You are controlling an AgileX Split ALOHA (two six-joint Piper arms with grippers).
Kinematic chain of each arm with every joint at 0, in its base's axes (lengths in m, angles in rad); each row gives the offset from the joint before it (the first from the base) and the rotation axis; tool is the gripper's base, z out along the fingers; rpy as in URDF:
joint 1: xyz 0 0 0.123 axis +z
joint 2: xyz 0 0 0 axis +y
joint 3: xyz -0.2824 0 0.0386 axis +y
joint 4: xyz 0.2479 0 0.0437 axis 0.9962 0 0.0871
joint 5: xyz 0 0 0 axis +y
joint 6: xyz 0.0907 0 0.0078 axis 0.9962 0 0.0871
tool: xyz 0 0 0 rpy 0 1.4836 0
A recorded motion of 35 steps. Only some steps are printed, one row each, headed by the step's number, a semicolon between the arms.
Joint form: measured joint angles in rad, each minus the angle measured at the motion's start. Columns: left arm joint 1, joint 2, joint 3, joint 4, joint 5, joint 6; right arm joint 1, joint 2, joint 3, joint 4, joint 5, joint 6.
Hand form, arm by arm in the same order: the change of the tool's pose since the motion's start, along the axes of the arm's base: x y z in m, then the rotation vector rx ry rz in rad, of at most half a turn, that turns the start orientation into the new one. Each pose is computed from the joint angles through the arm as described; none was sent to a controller.
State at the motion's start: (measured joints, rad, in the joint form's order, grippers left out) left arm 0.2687 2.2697 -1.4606 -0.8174 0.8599 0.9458; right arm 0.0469 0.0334 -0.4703 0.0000 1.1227 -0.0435
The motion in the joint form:
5: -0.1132 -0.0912 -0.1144 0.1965 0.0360 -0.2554; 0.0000 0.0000 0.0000 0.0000 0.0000 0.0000
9: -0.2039 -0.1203 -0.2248 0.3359 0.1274 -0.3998; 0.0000 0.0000 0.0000 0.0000 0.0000 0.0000
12: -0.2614 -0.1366 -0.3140 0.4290 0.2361 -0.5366; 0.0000 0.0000 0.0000 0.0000 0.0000 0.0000
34: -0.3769 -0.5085 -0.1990 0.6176 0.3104 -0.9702; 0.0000 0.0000 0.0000 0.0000 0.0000 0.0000
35: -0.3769 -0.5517 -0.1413 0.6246 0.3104 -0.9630; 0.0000 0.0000 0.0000 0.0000 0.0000 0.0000
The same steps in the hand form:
5: 0.0184 -0.0372 0.0593 0.1067 -0.0272 -0.0310; 0.0000 0.0000 0.0000 0.0000 0.0000 0.0000
9: 0.0258 -0.0709 0.0949 0.1764 -0.0225 -0.0998; 0.0000 0.0000 0.0000 0.0000 0.0000 0.0000
12: 0.0255 -0.0922 0.1214 0.2145 0.0230 -0.1111; 0.0000 0.0000 0.0000 0.0000 0.0000 0.0000
34: -0.0527 -0.1221 0.2381 0.2630 -0.0218 0.1310; 0.0000 0.0000 0.0000 0.0000 0.0000 0.0000
35: -0.0653 -0.1201 0.2376 0.2747 -0.0114 0.1227; 0.0000 0.0000 0.0000 0.0000 0.0000 0.0000

